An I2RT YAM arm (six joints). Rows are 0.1 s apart.
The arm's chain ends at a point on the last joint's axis. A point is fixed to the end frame.
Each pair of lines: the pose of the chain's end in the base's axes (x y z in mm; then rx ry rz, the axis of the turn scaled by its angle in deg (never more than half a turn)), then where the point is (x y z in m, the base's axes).
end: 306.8 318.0 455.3 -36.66 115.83 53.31
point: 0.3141 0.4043 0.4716
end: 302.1 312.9 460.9 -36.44 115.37 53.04
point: 0.3097 0.3991 0.4775
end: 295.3 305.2 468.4 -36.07 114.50 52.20
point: 0.3036 0.3913 0.4853
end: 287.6 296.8 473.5 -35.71 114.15 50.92
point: 0.2969 0.3829 0.4898
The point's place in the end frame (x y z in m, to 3 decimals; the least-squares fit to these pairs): -0.027 0.053 0.065
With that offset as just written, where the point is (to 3 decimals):
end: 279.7 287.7 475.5 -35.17 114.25 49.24
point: 0.291 0.374 0.491
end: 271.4 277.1 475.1 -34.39 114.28 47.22
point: 0.284 0.363 0.489
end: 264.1 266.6 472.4 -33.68 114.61 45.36
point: 0.279 0.353 0.485
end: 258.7 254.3 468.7 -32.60 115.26 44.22
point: 0.275 0.340 0.481
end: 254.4 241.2 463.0 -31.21 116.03 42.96
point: 0.273 0.327 0.474
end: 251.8 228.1 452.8 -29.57 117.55 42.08
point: 0.273 0.313 0.463
